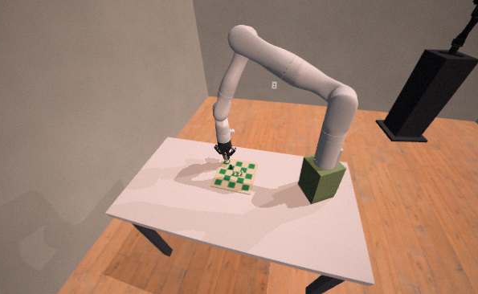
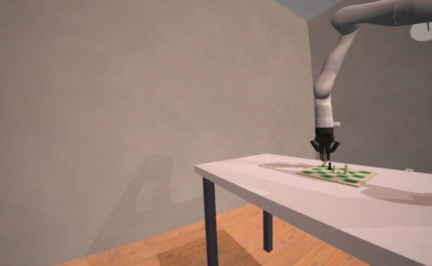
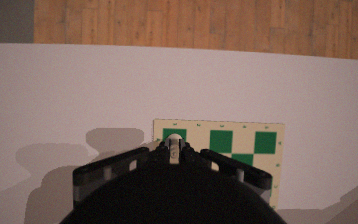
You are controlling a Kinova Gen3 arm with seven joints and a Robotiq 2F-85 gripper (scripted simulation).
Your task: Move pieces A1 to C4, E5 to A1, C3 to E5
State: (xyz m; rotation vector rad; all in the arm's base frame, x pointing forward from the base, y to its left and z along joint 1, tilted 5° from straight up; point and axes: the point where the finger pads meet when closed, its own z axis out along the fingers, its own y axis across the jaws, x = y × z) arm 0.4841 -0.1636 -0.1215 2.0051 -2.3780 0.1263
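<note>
The tall white piece is 10 mm below my hand. The rest, counted from my hand: black pawn 30 mm behind, 50 mm to the left, 30 mm below; then chessboard 60 mm behind, 90 mm to the left, 50 mm below.
</note>
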